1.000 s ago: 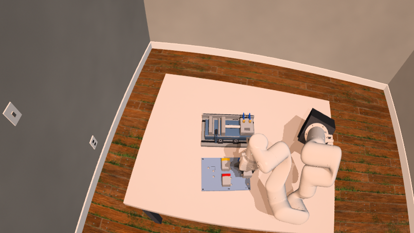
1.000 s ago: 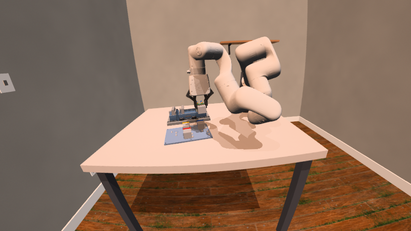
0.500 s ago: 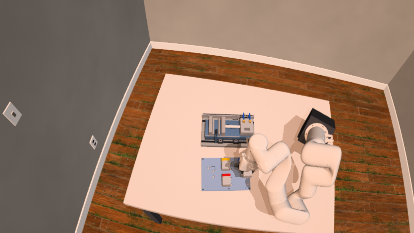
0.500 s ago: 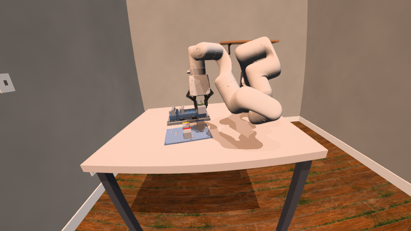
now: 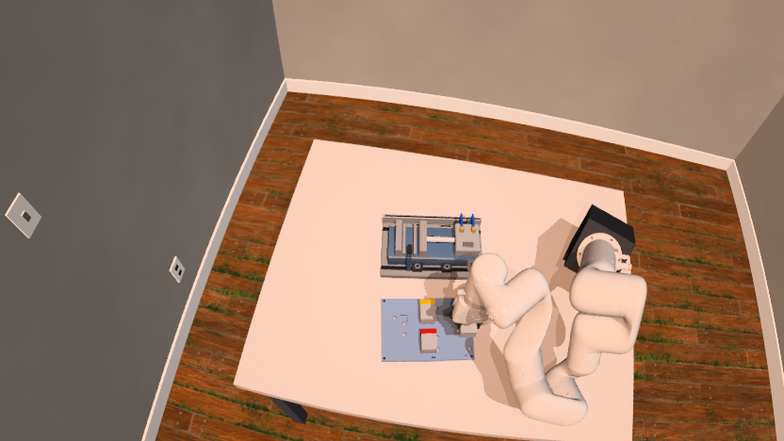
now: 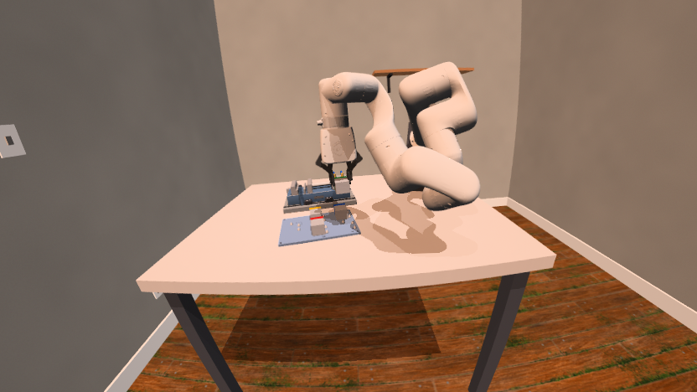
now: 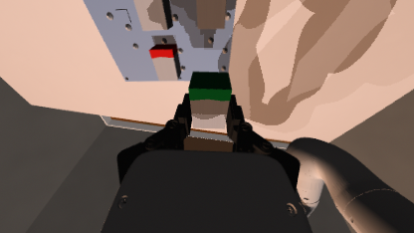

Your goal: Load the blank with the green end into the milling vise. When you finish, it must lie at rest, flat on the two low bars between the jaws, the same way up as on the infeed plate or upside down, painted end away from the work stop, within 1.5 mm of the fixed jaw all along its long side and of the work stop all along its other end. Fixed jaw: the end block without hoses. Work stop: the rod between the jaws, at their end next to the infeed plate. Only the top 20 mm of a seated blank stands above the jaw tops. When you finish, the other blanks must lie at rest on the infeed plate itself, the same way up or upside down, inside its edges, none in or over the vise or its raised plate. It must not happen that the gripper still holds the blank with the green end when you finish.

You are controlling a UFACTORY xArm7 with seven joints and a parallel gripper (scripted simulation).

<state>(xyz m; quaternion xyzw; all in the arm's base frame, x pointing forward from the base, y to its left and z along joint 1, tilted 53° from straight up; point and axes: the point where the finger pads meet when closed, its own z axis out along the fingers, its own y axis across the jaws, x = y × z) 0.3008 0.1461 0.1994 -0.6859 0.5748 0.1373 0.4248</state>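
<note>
Now: the rod 140 mm ahead of my hand, 260 mm to the right of it and 100 mm below it. The rest, counted from my hand: blue-ended blank: 30 mm ahead, 80 mm to the right, 150 mm below; then red-ended blank: 80 mm ahead, 30 mm to the left, 150 mm below; then green-ended blank: 20 mm below.
</note>
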